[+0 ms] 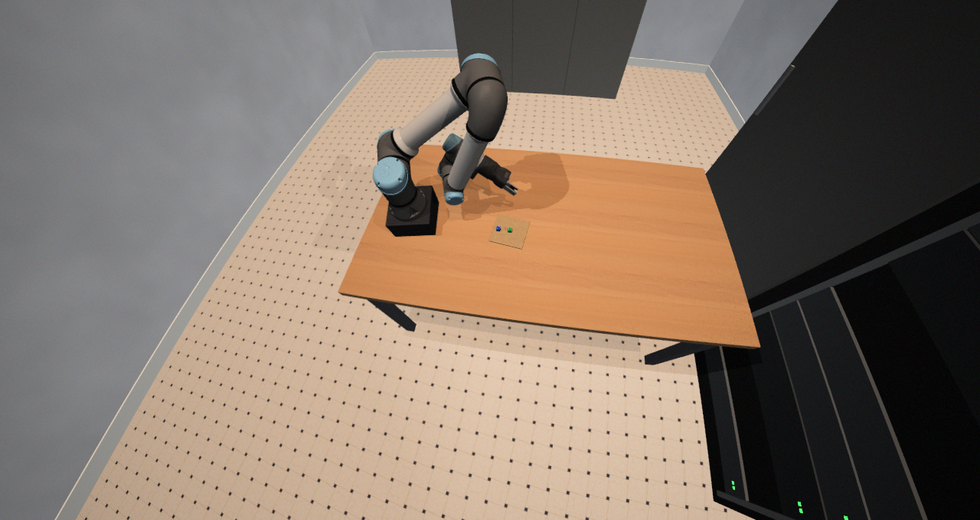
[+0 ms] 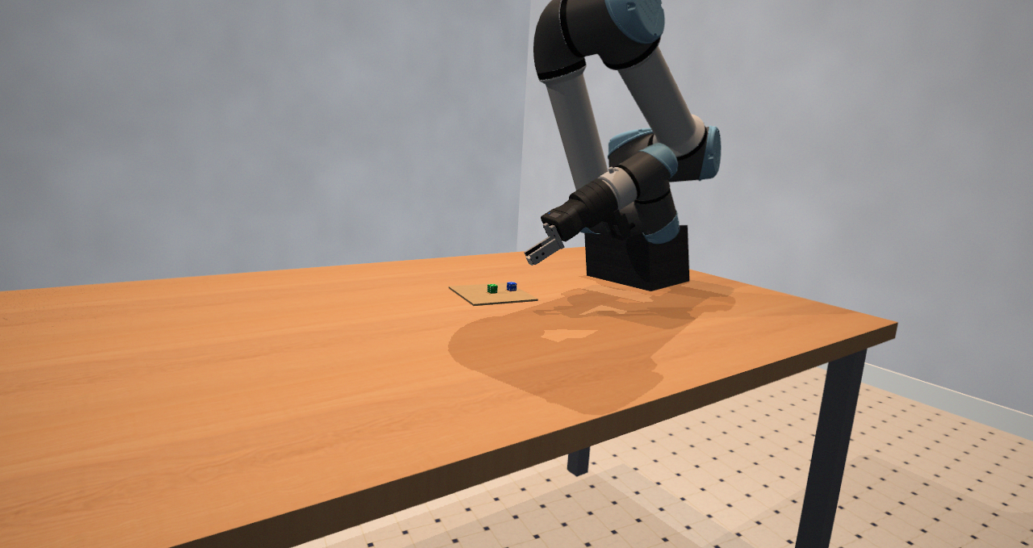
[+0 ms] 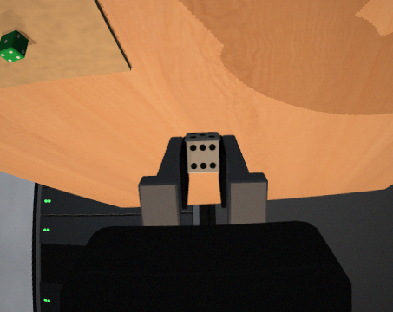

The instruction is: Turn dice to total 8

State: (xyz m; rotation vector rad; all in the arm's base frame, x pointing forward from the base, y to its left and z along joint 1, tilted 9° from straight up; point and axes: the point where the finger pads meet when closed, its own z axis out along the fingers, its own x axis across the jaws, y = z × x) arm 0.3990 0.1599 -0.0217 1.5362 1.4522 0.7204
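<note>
Right now the green die is 10 mm ahead of my hand, 130 mm to the right of it and 100 mm below it. The rest, counted from my hand: white die: 10 mm ahead, 10 mm below; mat: 10 mm ahead, 130 mm to the right, 110 mm below; blue die: 40 mm behind, 140 mm to the right, 100 mm below.
</note>
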